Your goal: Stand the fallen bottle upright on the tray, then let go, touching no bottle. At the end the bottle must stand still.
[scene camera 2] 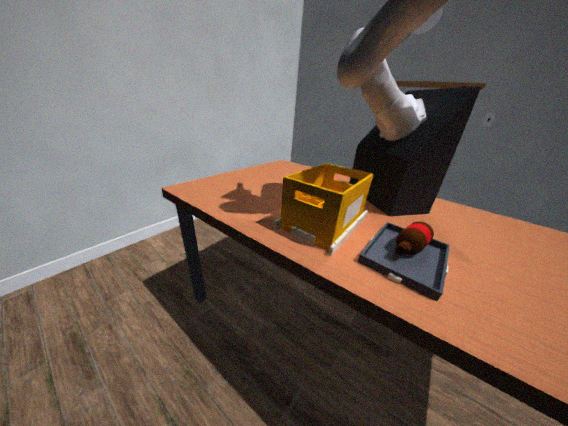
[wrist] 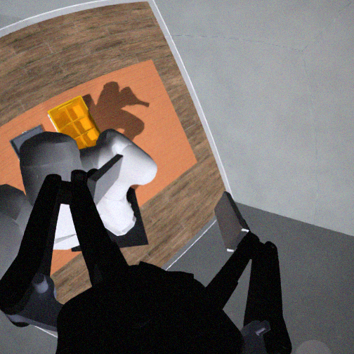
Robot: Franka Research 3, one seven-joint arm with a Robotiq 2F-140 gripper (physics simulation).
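Observation:
A brown bottle with a red label [scene camera 2: 416, 237] lies on its side in the dark grey tray [scene camera 2: 367, 260], its neck pointing toward the table's front edge and its base at the tray's back side. The tray [wrist: 29, 136] also shows in the wrist view at the left, partly hidden by the arm; the bottle does not show there. My gripper [wrist: 171, 184] is open, with its two finger pads wide apart and nothing between them. It is high above and well away from the table. The gripper does not show in the scene view.
A yellow crate [scene camera 2: 312, 215] [wrist: 75, 120] with compartments stands beside the tray on the orange-brown table [scene camera 2: 505, 280] [wrist: 170, 145]. A black pedestal [scene camera 2: 425, 165] carries the arm behind the crate and tray. The arm [scene camera 2: 395, 112] [wrist: 117, 170] rises above it.

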